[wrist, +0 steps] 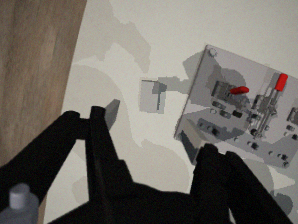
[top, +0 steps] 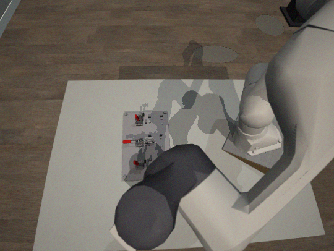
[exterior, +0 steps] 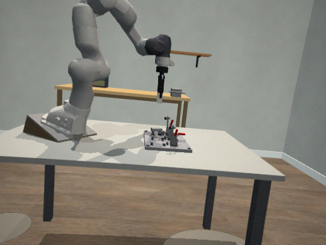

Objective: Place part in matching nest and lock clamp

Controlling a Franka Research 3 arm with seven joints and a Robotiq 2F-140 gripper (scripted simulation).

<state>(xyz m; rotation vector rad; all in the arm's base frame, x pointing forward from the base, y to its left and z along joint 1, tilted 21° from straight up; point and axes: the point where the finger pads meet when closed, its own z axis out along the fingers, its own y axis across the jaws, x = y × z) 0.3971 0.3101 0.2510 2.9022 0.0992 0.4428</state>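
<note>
The part is 20 cm below my hand. Round my hand: fixture plate (4 cm ahead, 26 cm to the right, 21 cm below).
</note>
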